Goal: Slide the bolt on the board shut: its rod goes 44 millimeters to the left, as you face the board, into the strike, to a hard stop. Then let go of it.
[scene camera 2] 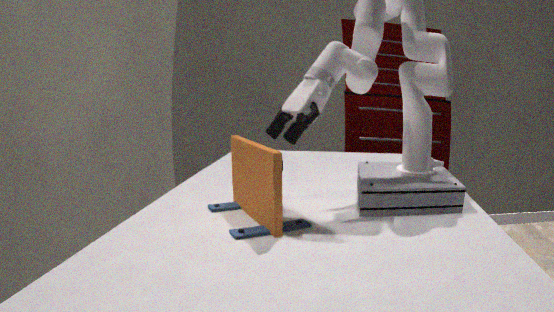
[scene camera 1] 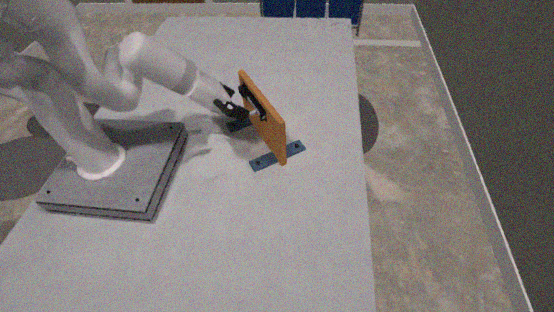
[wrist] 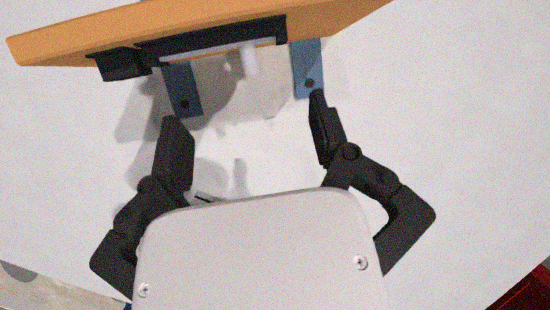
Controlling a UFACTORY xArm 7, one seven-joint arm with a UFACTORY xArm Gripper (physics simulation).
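Where they show: gripper, between the fingertips: (scene camera 2: 278,138) (scene camera 1: 238,105) (wrist: 246,115); arm's base, origin of its link: (scene camera 2: 415,171) (scene camera 1: 102,162).
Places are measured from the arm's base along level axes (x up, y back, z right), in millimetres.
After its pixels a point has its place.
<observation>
The orange board (scene camera 1: 272,131) {x 37, y -459, z -97 mm} (scene camera 2: 254,185) {x 15, y -412, z -204 mm} (wrist: 320,21) {x 41, y -459, z -97 mm} stands upright. Its black bolt housing (scene camera 1: 256,103) {x 76, y -411, z -164 mm} (wrist: 215,36) {x 76, y -410, z -165 mm} is on the face toward the robot. A pale rod (wrist: 220,49) {x 70, y -404, z -161 mm} shows along it, with a light handle peg (wrist: 248,60) {x 72, y -405, z -138 mm} sticking out near the housing's right end in the wrist view. The black strike block (wrist: 122,64) {x 76, y -366, z -224 mm} is at the left. Whether the rod's end is in it cannot be told. My gripper (scene camera 1: 238,102) {x 103, y -372, z -124 mm} (scene camera 2: 282,136) {x 103, y -372, z -124 mm} (wrist: 246,115) {x 103, y -372, z -124 mm} is open and empty in front of the bolt face, with the peg beyond the fingertips, between their lines.
Blue feet (scene camera 1: 277,156) {x -48, y -470, z -80 mm} (scene camera 2: 270,230) {x -60, y -368, z -273 mm} (wrist: 306,65) {x -62, y -433, z -78 mm} carry the board on the white table (scene camera 1: 280,235) {x -70, y -495, z 149 mm} (scene camera 2: 280,280) {x -70, y -321, z -470 mm}. The grey robot base plate (scene camera 1: 115,187) {x 0, y -72, z 78 mm} (scene camera 2: 410,200) {x -31, y -49, z -165 mm} is on the robot's side. A red drawer cabinet (scene camera 2: 395,120) stands behind the arm.
</observation>
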